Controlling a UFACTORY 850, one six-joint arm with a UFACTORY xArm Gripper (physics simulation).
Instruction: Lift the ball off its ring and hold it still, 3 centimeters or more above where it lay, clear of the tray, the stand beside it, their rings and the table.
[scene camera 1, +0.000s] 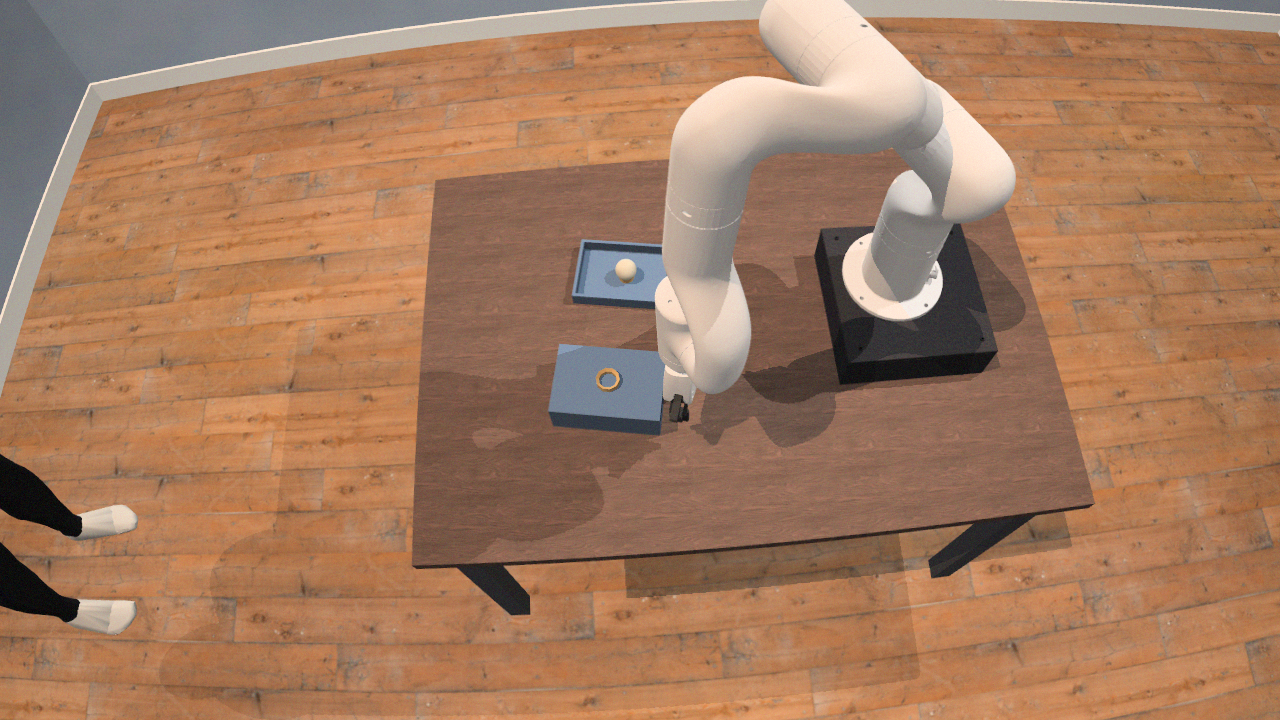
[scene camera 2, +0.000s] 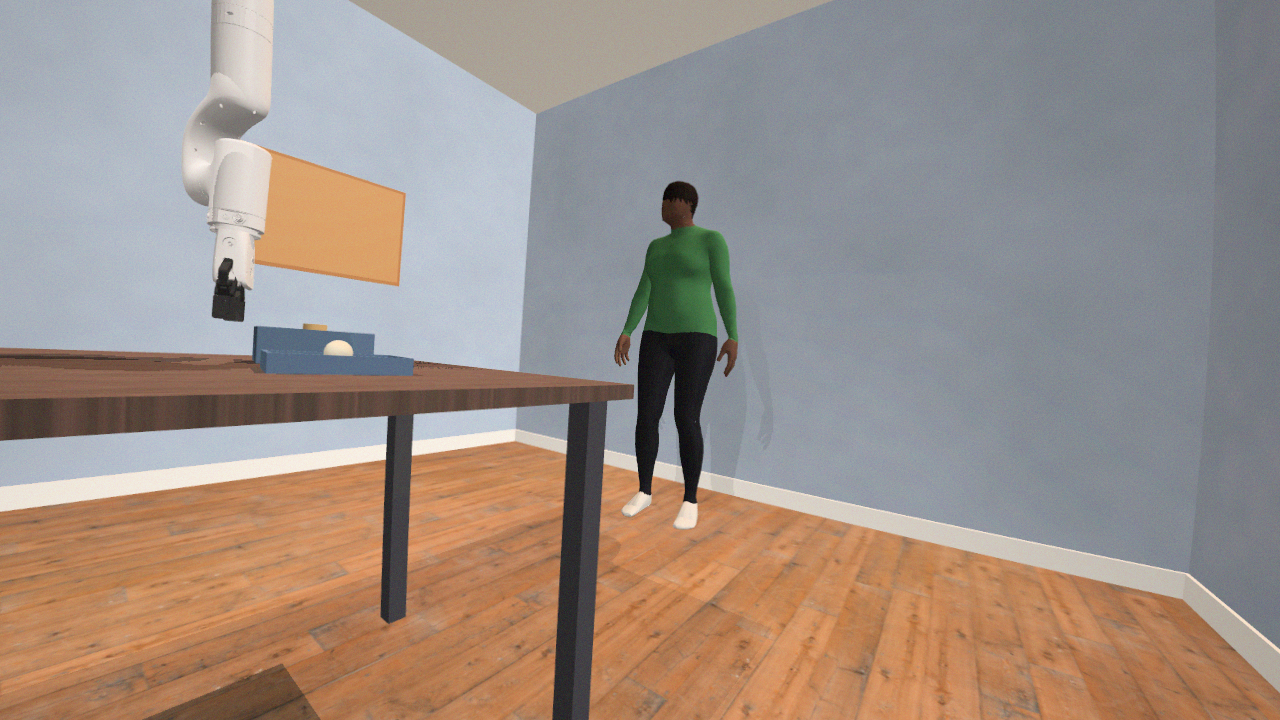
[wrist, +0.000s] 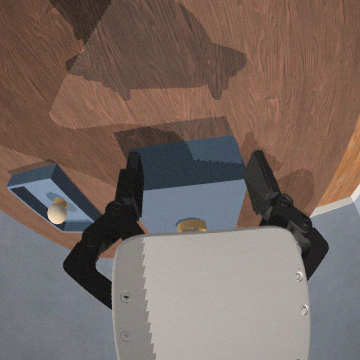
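Note:
The cream ball (scene camera 1: 625, 269) (scene camera 2: 338, 348) (wrist: 57, 213) sits on its ring (wrist: 60, 201) inside the shallow blue tray (scene camera 1: 577, 273) (scene camera 2: 375, 365) (wrist: 30, 178). The blue stand (scene camera 1: 581, 400) (scene camera 2: 268, 336) (wrist: 195, 165) is a closed block beside the tray, with an orange ring (scene camera 1: 607, 379) (scene camera 2: 314, 326) (wrist: 191, 226) on its top. My gripper (scene camera 1: 680, 411) (scene camera 2: 228, 319) (wrist: 196, 162) is open and empty. It is above table height, by the stand's edge that faces the robot base, away from the ball. The arm hides the tray's right end in scene camera 1.
The brown table (scene camera 1: 805, 483) (scene camera 2: 501, 385) (wrist: 165, 107) carries the black base block (scene camera 1: 913, 344) with the arm's foot. The white arm (scene camera 1: 707, 197) (scene camera 2: 241, 179) reaches over the table beside the tray and stand. A person (scene camera 2: 682, 286) stands on the floor beyond the table.

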